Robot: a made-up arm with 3 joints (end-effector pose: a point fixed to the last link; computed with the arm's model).
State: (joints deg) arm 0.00 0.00 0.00
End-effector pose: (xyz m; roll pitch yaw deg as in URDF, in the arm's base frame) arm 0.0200 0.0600 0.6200 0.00 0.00 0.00
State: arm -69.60 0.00 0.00
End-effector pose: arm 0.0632 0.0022 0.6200 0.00 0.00 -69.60
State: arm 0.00 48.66 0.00
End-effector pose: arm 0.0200 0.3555 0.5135 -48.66 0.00 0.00
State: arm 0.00 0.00 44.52
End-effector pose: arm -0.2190 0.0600 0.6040 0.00 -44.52 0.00
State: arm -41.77 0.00 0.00
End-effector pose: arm 0.0549 0.0314 0.6200 0.00 0.00 -41.77
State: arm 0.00 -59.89 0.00
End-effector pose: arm 0.0200 -0.2538 0.4047 59.89 0.00 0.00
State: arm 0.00 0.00 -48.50
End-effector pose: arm 0.2109 0.0600 0.4439 0.00 48.50 0.00
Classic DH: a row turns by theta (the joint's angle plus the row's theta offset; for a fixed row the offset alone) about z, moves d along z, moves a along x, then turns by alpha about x. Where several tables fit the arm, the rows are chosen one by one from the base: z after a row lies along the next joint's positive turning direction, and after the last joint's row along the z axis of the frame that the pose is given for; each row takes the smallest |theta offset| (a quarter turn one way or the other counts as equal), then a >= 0, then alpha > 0; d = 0 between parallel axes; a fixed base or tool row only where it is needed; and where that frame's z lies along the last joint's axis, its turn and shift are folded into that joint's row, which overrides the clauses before.
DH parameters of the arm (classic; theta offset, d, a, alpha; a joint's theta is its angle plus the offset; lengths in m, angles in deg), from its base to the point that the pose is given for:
joint 1: 90 0.24 0.09 -90
joint 2: -90 0.08 0.08 90
joint 3: -90 0.03 0.1 -90
tool (fixed): 0 0.3 0 0

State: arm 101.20 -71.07 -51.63
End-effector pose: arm 0.0533 0.2321 0.2726 77.98 14.73 151.27
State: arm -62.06 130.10 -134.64
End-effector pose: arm -0.0103 -0.0770 0.3930 -59.39 -27.28 155.70
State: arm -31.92 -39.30 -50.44
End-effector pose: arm 0.1528 -0.1613 0.3711 52.11 36.63 5.56
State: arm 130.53 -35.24 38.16
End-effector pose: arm 0.2372 -0.0429 0.5312 41.94 -30.31 106.14
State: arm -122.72 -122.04 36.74
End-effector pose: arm -0.0851 0.2678 0.0129 116.63 18.50 -155.04
